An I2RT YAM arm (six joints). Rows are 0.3 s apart.
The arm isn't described. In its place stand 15 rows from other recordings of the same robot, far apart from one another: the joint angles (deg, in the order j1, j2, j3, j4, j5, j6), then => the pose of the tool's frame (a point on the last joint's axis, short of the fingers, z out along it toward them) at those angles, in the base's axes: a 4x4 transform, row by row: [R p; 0 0 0 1], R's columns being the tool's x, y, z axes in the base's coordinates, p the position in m.
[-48.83, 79.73, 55.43, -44.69, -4.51, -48.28] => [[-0.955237 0.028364 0.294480 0.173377], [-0.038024 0.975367 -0.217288 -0.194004], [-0.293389 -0.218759 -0.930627 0.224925], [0 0 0 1]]
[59.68, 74.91, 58.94, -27.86, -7.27, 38.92] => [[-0.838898 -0.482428 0.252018 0.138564], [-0.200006 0.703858 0.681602 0.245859], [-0.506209 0.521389 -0.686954 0.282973], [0 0 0 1]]
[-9.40, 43.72, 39.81, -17.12, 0.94, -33.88] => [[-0.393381 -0.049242 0.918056 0.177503], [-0.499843 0.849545 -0.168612 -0.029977], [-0.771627 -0.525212 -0.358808 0.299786], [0 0 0 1]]
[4.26, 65.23, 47.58, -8.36, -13.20, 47.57] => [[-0.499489 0.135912 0.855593 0.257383], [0.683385 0.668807 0.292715 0.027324], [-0.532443 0.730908 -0.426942 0.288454], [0 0 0 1]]
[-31.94, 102.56, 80.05, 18.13, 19.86, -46.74] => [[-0.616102 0.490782 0.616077 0.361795], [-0.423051 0.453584 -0.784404 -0.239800], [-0.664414 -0.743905 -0.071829 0.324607], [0 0 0 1]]
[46.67, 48.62, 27.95, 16.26, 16.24, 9.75] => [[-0.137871 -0.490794 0.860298 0.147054], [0.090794 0.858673 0.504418 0.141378], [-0.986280 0.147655 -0.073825 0.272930], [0 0 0 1]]
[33.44, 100.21, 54.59, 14.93, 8.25, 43.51] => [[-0.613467 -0.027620 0.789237 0.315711], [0.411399 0.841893 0.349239 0.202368], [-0.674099 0.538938 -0.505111 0.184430], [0 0 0 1]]
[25.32, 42.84, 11.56, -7.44, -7.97, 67.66] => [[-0.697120 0.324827 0.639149 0.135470], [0.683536 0.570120 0.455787 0.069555], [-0.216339 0.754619 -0.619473 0.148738], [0 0 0 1]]
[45.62, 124.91, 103.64, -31.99, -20.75, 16.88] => [[-0.773443 -0.618656 0.138023 0.330439], [-0.402136 0.647229 0.647597 0.355703], [-0.489972 0.445375 -0.749378 0.211053], [0 0 0 1]]
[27.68, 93.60, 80.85, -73.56, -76.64, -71.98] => [[-0.118574 -0.890731 -0.438792 0.244325], [-0.310331 -0.386529 0.868499 0.167278], [-0.943205 0.239152 -0.230590 0.299375], [0 0 0 1]]
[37.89, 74.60, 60.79, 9.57, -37.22, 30.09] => [[-0.534355 -0.805801 0.255244 0.226847], [0.090054 0.245980 0.965082 0.203818], [-0.840449 0.538682 -0.058875 0.360239], [0 0 0 1]]
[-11.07, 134.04, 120.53, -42.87, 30.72, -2.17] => [[-0.833408 0.411385 0.369044 0.500627], [0.129887 0.794858 -0.592731 -0.116477], [-0.537178 -0.446053 -0.715875 0.217276], [0 0 0 1]]
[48.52, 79.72, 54.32, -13.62, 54.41, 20.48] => [[-0.396793 0.129478 0.908730 0.216110], [-0.141386 0.969565 -0.199882 0.200733], [-0.906954 -0.207794 -0.366410 0.262741], [0 0 0 1]]
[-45.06, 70.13, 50.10, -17.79, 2.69, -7.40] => [[-0.523964 0.671362 0.524152 0.187803], [0.342928 0.729589 -0.591692 -0.190562], [-0.779655 -0.130279 -0.612507 0.267060], [0 0 0 1]]
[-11.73, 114.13, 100.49, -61.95, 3.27, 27.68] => [[-0.739042 0.632571 0.231669 0.398504], [0.627120 0.771627 -0.106361 -0.084818], [-0.246042 0.066679 -0.966963 0.248869], [0 0 0 1]]
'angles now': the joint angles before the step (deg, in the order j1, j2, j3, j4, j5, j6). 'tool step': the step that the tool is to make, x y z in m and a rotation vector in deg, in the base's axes. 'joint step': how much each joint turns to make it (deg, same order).
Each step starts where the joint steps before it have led.
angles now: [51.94 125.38 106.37 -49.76 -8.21 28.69]
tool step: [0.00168 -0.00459 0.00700 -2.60 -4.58 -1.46]
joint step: [-0.11 -1.14 -0.27 -0.15 5.34 -0.66]
